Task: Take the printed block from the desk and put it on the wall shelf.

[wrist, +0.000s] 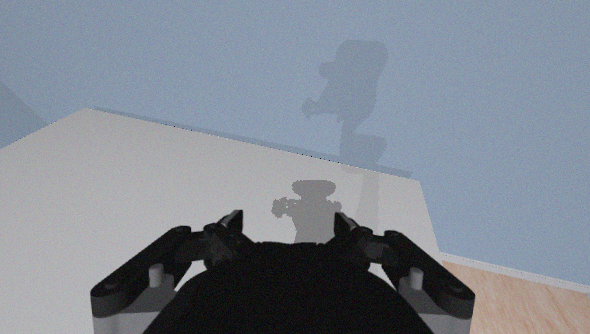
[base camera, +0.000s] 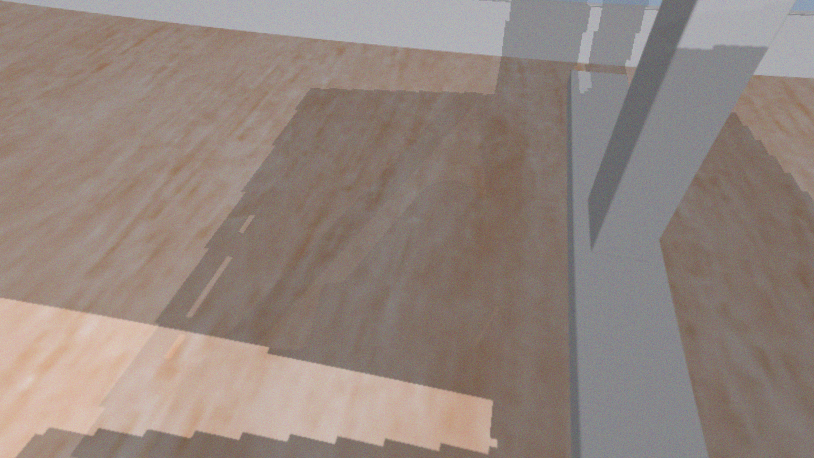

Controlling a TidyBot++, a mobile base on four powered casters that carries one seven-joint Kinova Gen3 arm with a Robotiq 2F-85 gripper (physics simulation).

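Note:
The pale grey desk fills the left and middle of the wrist view, and its back edge runs along the blue wall. My gripper is open, with its fingers wide apart and the desk top in view beyond them. No block shows between the fingertips. The printed block does not show in either view; part of the desk is hidden behind the gripper body. The wall shelf does not show in either view. The gripper does not show in the base camera view.
The blue wall rises behind the desk, with the arm's shadow on it. Wooden floor shows right of the desk and across the base view. A grey slanted leg stands on a long flat foot at the right.

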